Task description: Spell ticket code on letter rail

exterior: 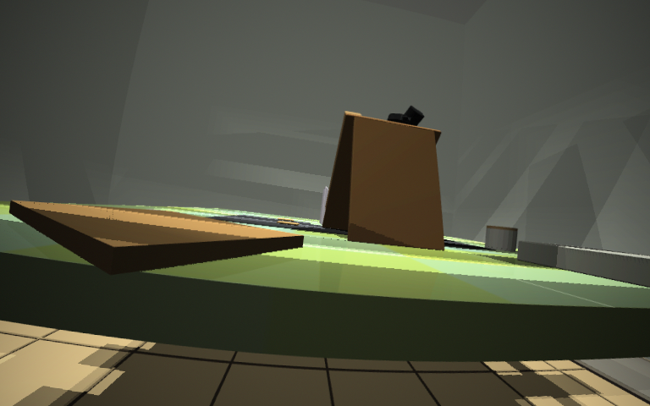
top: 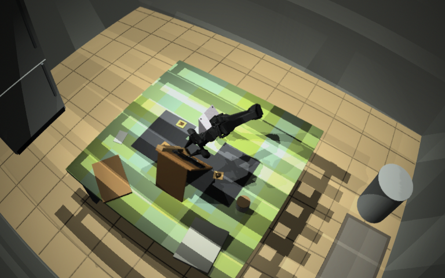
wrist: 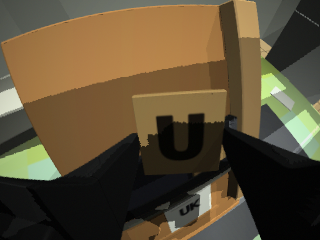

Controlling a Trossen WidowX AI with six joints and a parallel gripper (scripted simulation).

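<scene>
Right now the white ticket is 6 cm behind my gripper tip, 3 cm to the right of it and 16 cm below it. From my gripper tip the other things lie so: dark mat (17 cm behind, 7 cm to the right, 24 cm below); then flat wooden slab (35 cm ahead, 36 cm to the right, 23 cm below); then card (8 cm ahead, 55 cm to the right, 24 cm below).
</scene>
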